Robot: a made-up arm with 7 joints. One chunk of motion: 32 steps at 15 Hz.
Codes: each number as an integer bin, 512 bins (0 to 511) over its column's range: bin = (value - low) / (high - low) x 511, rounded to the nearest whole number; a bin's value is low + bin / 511 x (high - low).
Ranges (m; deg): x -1.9..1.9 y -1.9..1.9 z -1.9..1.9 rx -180..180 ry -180..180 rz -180..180
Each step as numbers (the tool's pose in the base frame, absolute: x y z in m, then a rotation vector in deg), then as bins.
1 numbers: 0.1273 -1.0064 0.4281 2.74 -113.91 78.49
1 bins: 273 120 313 259 94 367
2 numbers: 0.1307 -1.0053 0.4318 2.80 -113.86 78.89
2 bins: 273 120 314 259 94 367
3 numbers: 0.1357 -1.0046 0.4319 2.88 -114.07 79.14
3 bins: 274 120 314 260 94 368
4 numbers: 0.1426 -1.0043 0.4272 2.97 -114.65 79.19
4 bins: 275 120 313 260 93 368
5 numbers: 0.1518 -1.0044 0.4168 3.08 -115.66 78.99
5 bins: 276 120 312 260 91 368
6 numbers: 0.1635 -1.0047 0.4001 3.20 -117.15 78.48
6 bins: 277 120 309 260 89 367
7 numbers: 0.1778 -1.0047 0.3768 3.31 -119.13 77.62
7 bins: 279 120 306 260 86 366
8 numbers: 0.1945 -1.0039 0.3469 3.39 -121.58 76.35
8 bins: 282 121 302 260 83 364
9 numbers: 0.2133 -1.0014 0.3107 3.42 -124.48 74.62
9 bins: 284 121 297 260 79 361
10 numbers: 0.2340 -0.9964 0.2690 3.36 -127.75 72.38
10 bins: 287 122 292 260 74 358
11 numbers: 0.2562 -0.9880 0.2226 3.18 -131.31 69.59
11 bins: 290 123 285 260 69 354
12 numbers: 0.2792 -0.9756 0.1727 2.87 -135.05 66.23
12 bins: 293 124 279 260 64 350
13 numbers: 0.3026 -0.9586 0.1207 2.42 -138.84 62.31
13 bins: 296 127 272 259 58 344
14 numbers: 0.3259 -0.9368 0.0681 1.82 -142.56 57.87
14 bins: 299 130 265 258 53 338
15 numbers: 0.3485 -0.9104 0.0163 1.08 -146.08 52.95
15 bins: 302 133 258 257 48 331
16 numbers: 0.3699 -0.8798 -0.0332 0.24 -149.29 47.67
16 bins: 305 137 251 256 44 323
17 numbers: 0.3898 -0.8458 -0.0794 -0.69 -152.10 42.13
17 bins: 308 142 245 255 40 315
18 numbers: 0.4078 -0.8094 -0.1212 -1.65 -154.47 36.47
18 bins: 310 147 239 253 36 307
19 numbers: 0.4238 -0.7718 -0.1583 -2.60 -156.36 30.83
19 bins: 312 152 234 252 34 299
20 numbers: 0.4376 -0.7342 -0.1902 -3.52 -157.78 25.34
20 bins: 314 157 230 251 32 291
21 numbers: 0.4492 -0.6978 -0.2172 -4.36 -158.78 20.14
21 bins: 316 162 226 249 30 284
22 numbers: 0.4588 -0.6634 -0.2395 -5.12 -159.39 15.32
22 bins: 317 166 223 248 29 277
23 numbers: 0.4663 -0.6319 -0.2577 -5.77 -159.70 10.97
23 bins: 318 171 221 247 29 271
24 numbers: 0.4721 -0.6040 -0.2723 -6.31 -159.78 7.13
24 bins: 319 174 219 247 29 266
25 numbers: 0.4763 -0.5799 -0.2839 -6.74 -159.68 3.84
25 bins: 320 178 217 246 29 261
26 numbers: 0.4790 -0.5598 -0.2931 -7.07 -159.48 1.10
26 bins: 320 180 216 245 29 257
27 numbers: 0.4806 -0.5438 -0.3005 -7.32 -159.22 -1.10
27 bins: 320 182 215 245 29 254
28 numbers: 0.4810 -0.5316 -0.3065 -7.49 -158.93 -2.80
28 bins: 320 184 214 245 30 252
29 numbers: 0.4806 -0.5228 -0.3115 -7.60 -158.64 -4.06
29 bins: 320 185 214 245 30 250
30 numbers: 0.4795 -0.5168 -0.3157 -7.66 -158.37 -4.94
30 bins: 320 186 213 245 31 248
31 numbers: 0.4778 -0.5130 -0.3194 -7.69 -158.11 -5.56
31 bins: 320 187 213 245 31 248
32 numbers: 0.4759 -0.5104 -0.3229 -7.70 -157.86 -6.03
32 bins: 319 187 212 245 31 247
